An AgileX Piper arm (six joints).
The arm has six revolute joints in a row. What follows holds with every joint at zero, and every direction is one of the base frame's. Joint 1 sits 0.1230 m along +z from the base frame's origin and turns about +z. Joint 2 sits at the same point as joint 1 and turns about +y. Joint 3 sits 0.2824 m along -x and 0.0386 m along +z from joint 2 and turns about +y. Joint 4 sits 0.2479 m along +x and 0.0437 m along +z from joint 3 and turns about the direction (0.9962, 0, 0.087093). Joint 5 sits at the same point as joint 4 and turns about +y. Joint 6 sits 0.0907 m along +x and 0.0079 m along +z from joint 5 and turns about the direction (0.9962, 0, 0.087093). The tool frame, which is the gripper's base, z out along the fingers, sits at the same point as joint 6; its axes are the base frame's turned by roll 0.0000, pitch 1.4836 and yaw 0.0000 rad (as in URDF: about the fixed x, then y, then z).
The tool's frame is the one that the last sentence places.
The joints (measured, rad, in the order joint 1, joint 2, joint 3, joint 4, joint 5, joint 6), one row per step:
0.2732 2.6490 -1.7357 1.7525 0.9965 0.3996
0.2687 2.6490 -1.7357 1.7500 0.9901 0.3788
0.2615 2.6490 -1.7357 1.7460 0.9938 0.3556
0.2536 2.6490 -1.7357 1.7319 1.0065 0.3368
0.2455 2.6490 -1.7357 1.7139 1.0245 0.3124
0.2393 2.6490 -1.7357 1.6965 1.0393 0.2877
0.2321 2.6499 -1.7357 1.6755 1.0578 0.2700
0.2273 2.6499 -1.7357 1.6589 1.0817 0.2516
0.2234 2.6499 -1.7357 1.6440 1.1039 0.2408
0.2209 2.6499 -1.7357 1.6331 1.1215 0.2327
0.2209 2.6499 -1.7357 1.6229 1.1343 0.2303
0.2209 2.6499 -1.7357 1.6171 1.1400 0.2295
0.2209 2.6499 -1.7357 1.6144 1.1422 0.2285
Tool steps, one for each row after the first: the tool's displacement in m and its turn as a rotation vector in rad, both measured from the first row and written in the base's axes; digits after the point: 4 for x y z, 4 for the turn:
0.0011 -0.0023 -0.0005 -0.0114 -0.0198 -0.0007
0.0022 -0.0055 -0.0005 -0.0170 -0.0418 0.0045
0.0022 -0.0087 -0.0004 -0.0210 -0.0614 0.0210
0.0017 -0.0118 -0.0003 -0.0246 -0.0866 0.0454
0.0011 -0.0143 -0.0003 -0.0300 -0.1119 0.0693
0.0001 -0.0171 -0.0007 -0.0331 -0.1301 0.0952
-0.0014 -0.0186 -0.0001 -0.0287 -0.1488 0.1236
-0.0029 -0.0199 0.0005 -0.0228 -0.1600 0.1483
-0.0042 -0.0206 0.0010 -0.0173 -0.1682 0.1675
-0.0056 -0.0204 0.0012 -0.0138 -0.1710 0.1841
-0.0063 -0.0203 0.0012 -0.0129 -0.1721 0.1924
-0.0066 -0.0203 0.0012 -0.0130 -0.1732 0.1961

